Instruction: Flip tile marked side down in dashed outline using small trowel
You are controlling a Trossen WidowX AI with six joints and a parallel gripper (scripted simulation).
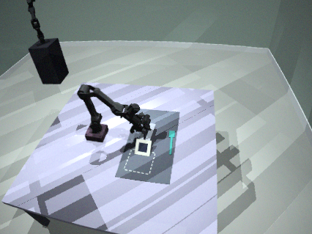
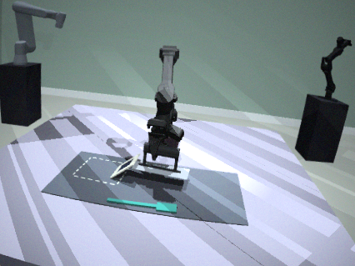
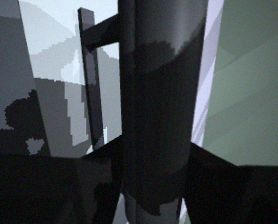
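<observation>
Right now the tile is 30 mm behind my gripper tip, 100 mm to the right of it and 60 mm below it. From my gripper tip the other things lie so: dark mat 10 mm ahead, 110 mm below; teal flat tool 150 mm ahead, 10 mm to the left, 90 mm below; trowel 30 mm behind, 10 mm below.
</observation>
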